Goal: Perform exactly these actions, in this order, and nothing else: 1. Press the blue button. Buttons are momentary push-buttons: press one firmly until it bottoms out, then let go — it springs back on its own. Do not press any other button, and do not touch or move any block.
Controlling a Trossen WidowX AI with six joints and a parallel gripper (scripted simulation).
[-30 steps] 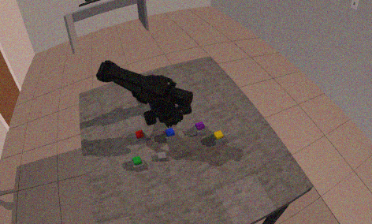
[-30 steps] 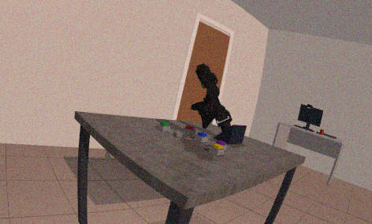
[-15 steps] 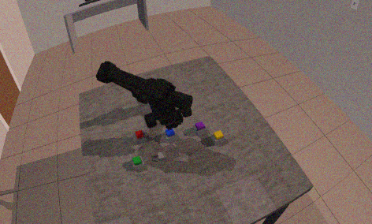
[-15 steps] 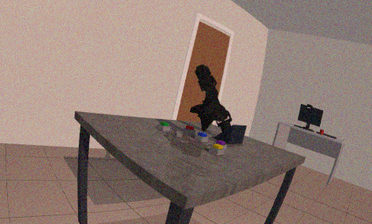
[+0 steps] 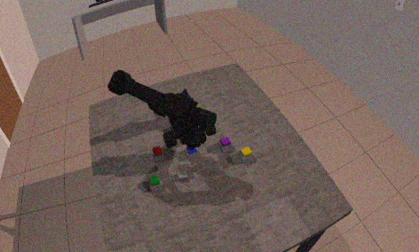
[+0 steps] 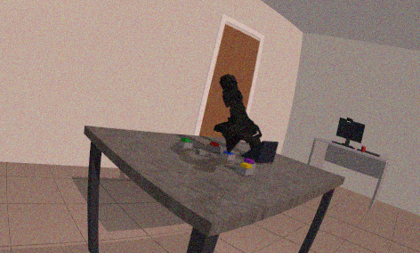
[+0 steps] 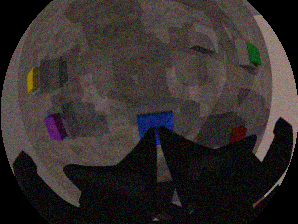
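The blue button lies 10 mm below my gripper tip. Also, from my gripper tip: purple button 130 mm to the left, 10 mm ahead; small grey block 100 mm ahead, 70 mm to the right, 20 mm below; red button 130 mm to the right, 40 mm behind.
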